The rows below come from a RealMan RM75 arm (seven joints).
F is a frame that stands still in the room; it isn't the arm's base.
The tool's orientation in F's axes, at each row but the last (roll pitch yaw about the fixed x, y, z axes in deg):
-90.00, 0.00, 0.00
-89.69, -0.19, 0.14
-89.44, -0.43, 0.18
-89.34, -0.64, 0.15
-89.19, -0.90, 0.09
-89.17, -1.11, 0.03
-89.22, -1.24, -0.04
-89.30, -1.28, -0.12
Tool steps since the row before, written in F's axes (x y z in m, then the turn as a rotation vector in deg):
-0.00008, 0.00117, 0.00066, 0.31, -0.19, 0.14
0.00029, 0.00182, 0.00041, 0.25, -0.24, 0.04
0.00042, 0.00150, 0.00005, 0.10, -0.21, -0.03
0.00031, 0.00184, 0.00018, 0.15, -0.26, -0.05
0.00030, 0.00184, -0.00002, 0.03, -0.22, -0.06
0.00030, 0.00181, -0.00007, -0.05, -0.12, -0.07
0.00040, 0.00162, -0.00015, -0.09, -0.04, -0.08
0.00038, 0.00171, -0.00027, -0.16, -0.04, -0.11
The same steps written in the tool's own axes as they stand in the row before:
-0.00008, -0.00066, 0.00117, 0.31, -0.14, -0.19
0.00030, -0.00040, 0.00182, 0.25, -0.04, -0.24
0.00043, -0.00003, 0.00150, 0.10, 0.03, -0.21
0.00032, -0.00016, 0.00184, 0.15, 0.05, -0.26
0.00030, 0.00005, 0.00184, 0.03, 0.06, -0.22
0.00030, 0.00010, 0.00181, -0.05, 0.07, -0.12
0.00040, 0.00018, 0.00162, -0.09, 0.08, -0.04
0.00037, 0.00030, 0.00171, -0.16, 0.11, -0.04

